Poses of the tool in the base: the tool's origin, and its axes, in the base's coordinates. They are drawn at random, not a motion.
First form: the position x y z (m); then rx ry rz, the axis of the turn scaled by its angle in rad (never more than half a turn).
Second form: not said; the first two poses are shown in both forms.
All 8 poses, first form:
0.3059 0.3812 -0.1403 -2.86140 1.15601 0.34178
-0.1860 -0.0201 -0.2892 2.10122 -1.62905 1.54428
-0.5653 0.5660 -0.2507 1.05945 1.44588 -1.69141
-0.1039 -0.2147 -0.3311 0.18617 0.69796 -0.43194
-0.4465 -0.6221 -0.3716 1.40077 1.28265 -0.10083
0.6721 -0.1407 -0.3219 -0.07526 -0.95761 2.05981
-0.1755 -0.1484 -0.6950 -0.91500 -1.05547 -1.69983
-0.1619 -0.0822 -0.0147 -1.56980 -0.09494 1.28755
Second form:
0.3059 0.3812 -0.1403 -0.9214 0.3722 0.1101 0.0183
-0.1860 -0.0201 -0.2892 0.6830 -0.5295 0.5020 0.0334
-0.5653 0.5660 -0.2507 0.4055 0.5534 -0.6474 0.3321
-0.1039 -0.2147 -0.3311 0.0904 0.3388 -0.2097 0.9128
-0.4465 -0.6221 -0.3716 0.5995 0.5489 -0.0432 0.5809
0.6721 -0.1407 -0.3219 -0.0300 -0.3822 0.8221 0.4209
-0.1755 -0.1484 -0.6950 -0.3707 -0.4276 -0.6886 0.4535
-0.1619 -0.0822 -0.0147 -0.6566 -0.0397 0.5385 0.5266

